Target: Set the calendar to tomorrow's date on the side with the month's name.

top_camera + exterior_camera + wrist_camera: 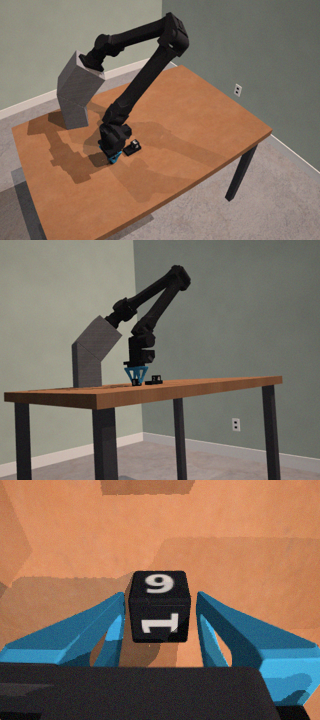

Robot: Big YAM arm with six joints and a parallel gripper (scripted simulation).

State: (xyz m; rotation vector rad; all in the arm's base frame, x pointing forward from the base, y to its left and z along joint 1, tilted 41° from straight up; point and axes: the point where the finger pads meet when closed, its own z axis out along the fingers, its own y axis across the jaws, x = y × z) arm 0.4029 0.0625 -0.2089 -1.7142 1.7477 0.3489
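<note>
Right now the black tray is 1 cm behind my hand, 11 cm to the left of it and 1 cm below it.
</note>
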